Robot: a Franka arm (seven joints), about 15 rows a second.
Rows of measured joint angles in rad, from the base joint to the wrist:
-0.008, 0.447, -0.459, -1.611, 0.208, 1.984, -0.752
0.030, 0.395, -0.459, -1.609, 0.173, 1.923, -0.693
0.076, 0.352, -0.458, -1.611, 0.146, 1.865, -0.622
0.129, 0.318, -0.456, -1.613, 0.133, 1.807, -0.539
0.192, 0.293, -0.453, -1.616, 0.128, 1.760, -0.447
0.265, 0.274, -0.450, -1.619, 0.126, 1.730, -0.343
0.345, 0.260, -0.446, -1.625, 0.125, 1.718, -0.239
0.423, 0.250, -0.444, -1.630, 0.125, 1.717, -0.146
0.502, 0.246, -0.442, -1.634, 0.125, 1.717, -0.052
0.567, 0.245, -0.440, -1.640, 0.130, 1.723, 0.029
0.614, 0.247, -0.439, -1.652, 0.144, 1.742, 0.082
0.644, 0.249, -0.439, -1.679, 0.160, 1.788, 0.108
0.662, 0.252, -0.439, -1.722, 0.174, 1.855, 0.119
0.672, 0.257, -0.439, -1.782, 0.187, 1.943, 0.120
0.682, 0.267, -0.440, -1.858, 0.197, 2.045, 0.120
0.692, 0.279, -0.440, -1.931, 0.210, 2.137, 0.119
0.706, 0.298, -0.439, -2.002, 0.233, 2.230, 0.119
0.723, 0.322, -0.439, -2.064, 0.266, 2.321, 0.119
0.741, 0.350, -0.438, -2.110, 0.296, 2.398, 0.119
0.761, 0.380, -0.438, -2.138, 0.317, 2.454, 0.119
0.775, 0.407, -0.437, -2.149, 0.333, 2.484, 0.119
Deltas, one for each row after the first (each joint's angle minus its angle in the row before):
0.038, -0.052, 0.000, 0.002, -0.035, -0.061, 0.059
0.046, -0.043, 0.001, -0.002, -0.027, -0.058, 0.071
0.053, -0.034, 0.002, -0.002, -0.013, -0.058, 0.083
0.063, -0.025, 0.003, -0.003, -0.005, -0.047, 0.092
0.073, -0.019, 0.003, -0.003, -0.002, -0.030, 0.104
0.080, -0.014, 0.004, -0.006, -0.001, -0.012, 0.104
0.078, -0.010, 0.002, -0.005, 0.000, -0.001, 0.093
0.079, -0.004, 0.002, -0.004, 0.000, 0.000, 0.094
0.065, -0.001, 0.002, -0.006, 0.005, 0.006, 0.081
0.047, 0.002, 0.001, -0.012, 0.014, 0.019, 0.053
0.030, 0.002, 0.000, -0.027, 0.016, 0.046, 0.026
0.018, 0.003, 0.000, -0.043, 0.014, 0.067, 0.011
0.010, 0.005, 0.000, -0.060, 0.013, 0.088, 0.001
0.010, 0.010, -0.001, -0.076, 0.010, 0.102, 0.000
0.010, 0.012, 0.000, -0.073, 0.013, 0.092, -0.001
0.014, 0.019, 0.001, -0.071, 0.023, 0.093, 0.000
0.017, 0.024, 0.000, -0.062, 0.033, 0.091, 0.000
0.018, 0.028, 0.001, -0.046, 0.030, 0.077, 0.000
0.020, 0.030, 0.000, -0.028, 0.021, 0.056, 0.000
0.014, 0.027, 0.001, -0.011, 0.016, 0.030, 0.000

